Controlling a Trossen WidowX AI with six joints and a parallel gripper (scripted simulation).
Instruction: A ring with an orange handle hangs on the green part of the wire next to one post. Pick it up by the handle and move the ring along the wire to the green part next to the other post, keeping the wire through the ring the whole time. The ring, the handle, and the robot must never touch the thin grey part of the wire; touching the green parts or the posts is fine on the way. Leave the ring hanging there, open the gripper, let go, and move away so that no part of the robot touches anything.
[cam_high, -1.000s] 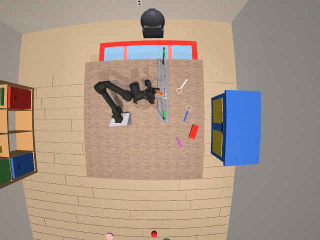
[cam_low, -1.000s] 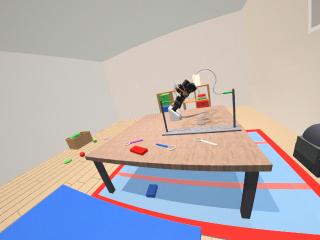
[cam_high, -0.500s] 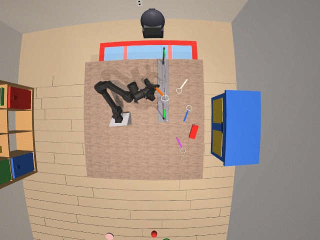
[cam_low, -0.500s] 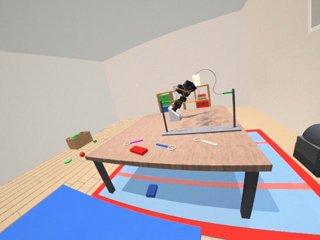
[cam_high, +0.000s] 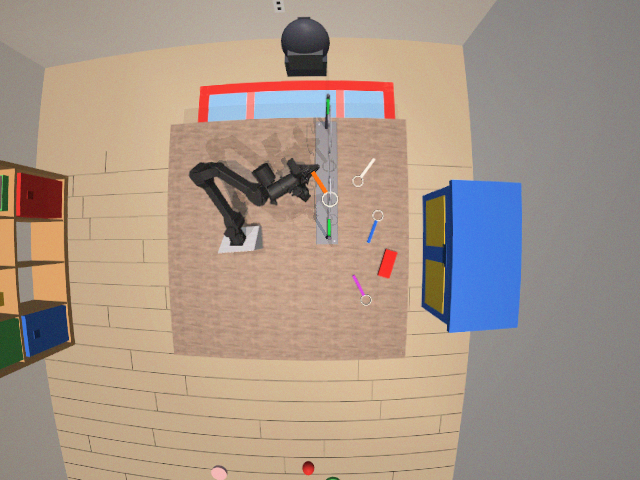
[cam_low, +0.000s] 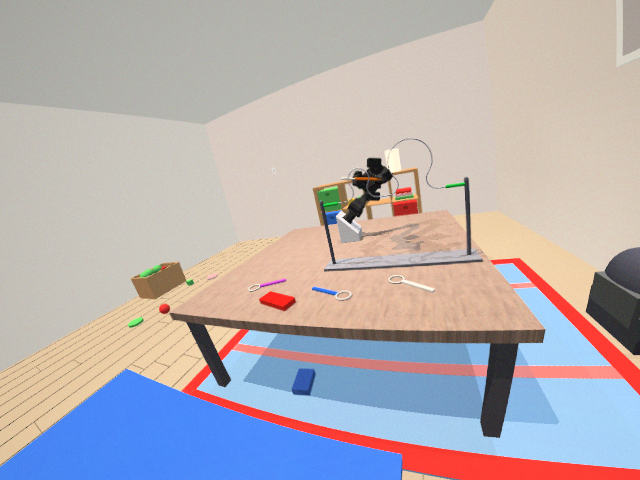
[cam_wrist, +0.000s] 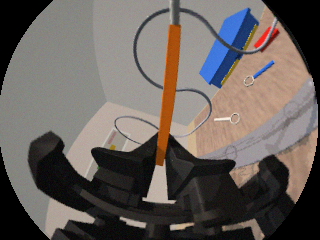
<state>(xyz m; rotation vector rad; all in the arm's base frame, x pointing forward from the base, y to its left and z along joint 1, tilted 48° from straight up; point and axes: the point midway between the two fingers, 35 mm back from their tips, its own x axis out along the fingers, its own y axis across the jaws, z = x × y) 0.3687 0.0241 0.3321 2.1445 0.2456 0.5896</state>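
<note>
My gripper tip is now 2 cm short of the orange-handled ring, 9 cm to the left of it and 2 cm below it. Also, from my gripper tip: red block (35 cm ahead, 40 cm to the right, 34 cm below); then white-handled ring (23 cm ahead, 6 cm to the left, 35 cm below); then blue-handled ring (29 cm ahead, 20 cm to the right, 35 cm below).
</note>
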